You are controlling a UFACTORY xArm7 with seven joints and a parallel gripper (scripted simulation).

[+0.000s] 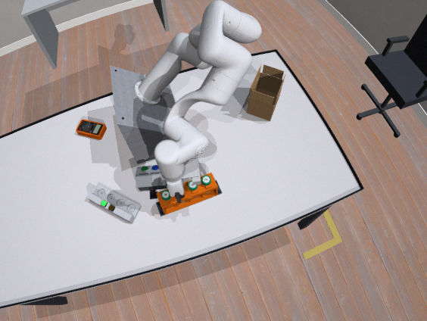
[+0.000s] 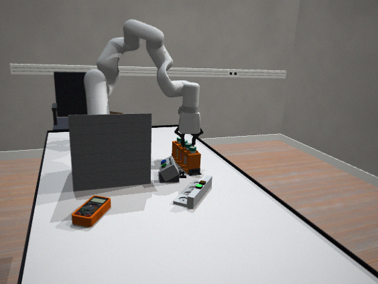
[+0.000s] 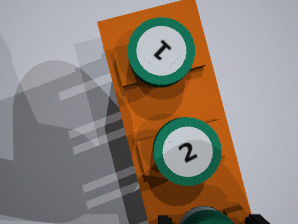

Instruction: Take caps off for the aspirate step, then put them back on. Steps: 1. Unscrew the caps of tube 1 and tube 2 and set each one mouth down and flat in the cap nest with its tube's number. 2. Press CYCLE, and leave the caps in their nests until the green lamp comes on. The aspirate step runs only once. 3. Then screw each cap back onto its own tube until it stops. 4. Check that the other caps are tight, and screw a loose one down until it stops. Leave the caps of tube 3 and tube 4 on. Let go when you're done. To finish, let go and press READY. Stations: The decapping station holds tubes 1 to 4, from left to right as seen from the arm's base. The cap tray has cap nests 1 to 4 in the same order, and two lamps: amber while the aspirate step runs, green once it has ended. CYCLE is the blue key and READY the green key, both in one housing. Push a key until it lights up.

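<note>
My gripper is now 15 cm past the green key, 11 cm to the left of it and 6 cm above it. The rest, counted from my hand: orange multimeter 47 cm behind, 34 cm to the right, 11 cm below; then grey key housing 13 cm behind, 9 cm to the right, 7 cm below; then blue key 14 cm behind, 7 cm to the right, 6 cm below.
</note>
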